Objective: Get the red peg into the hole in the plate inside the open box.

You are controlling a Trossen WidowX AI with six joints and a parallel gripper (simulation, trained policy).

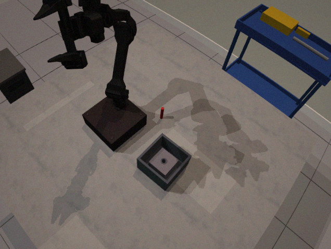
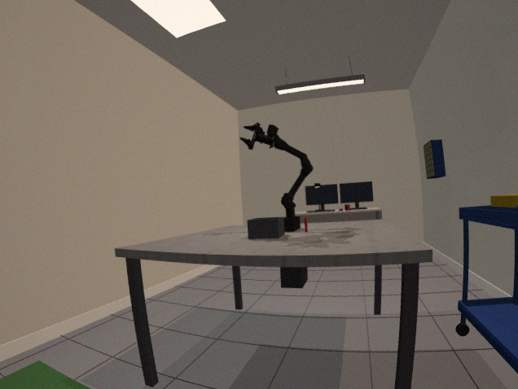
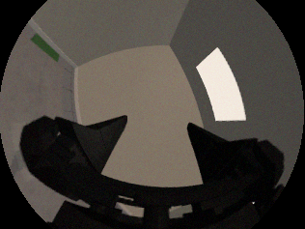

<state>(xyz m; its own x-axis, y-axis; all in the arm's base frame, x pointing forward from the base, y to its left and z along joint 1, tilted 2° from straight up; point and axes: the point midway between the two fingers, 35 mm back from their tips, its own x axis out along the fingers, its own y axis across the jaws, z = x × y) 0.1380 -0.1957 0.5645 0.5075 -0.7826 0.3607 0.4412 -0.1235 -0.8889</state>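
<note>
The red peg is 2 cm behind my gripper tip, 39 cm to the left of it and 61 cm below it. Also, from my gripper tip: dark box (19 cm ahead, 24 cm to the left, 62 cm below); then pale plate (19 cm ahead, 24 cm to the left, 60 cm below).
</note>
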